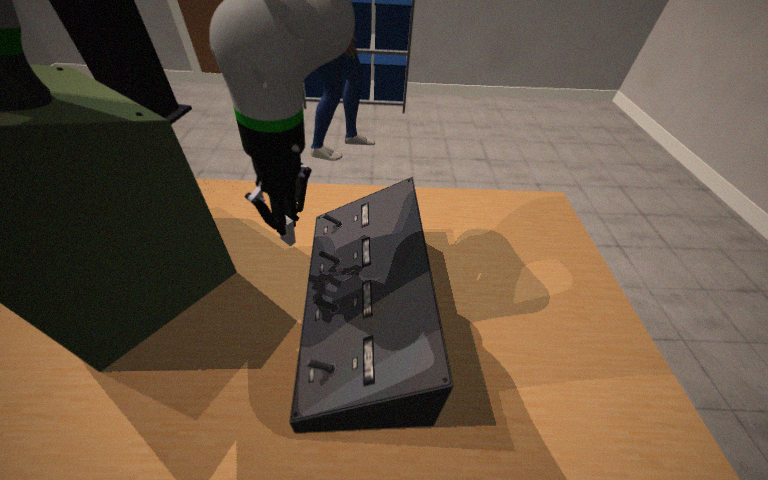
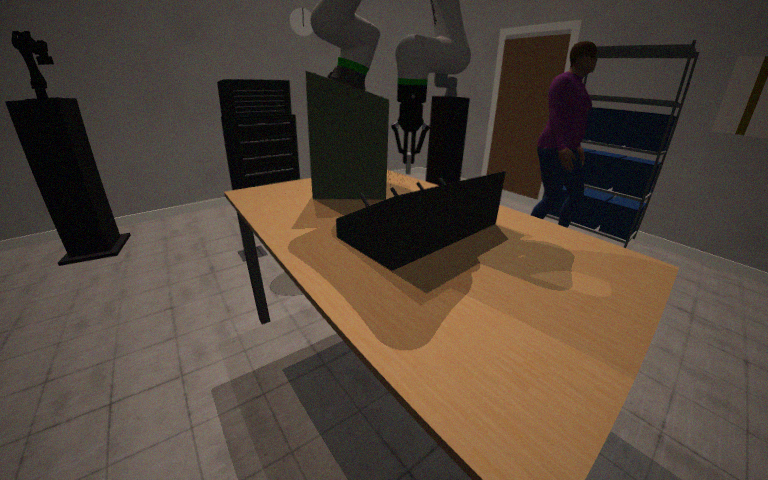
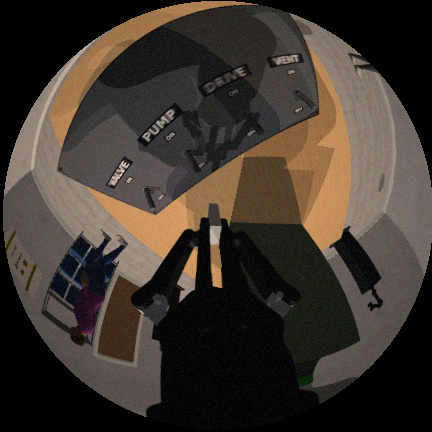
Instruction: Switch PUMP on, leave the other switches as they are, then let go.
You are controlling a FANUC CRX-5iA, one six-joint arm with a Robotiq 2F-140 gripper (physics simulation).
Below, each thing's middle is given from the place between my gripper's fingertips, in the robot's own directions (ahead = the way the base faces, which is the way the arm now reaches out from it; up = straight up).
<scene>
I see my gripper 18 cm short of the dark sloped switch panel (image 1: 384, 340), 6 cm above it and 4 cm to the left of it.
</scene>
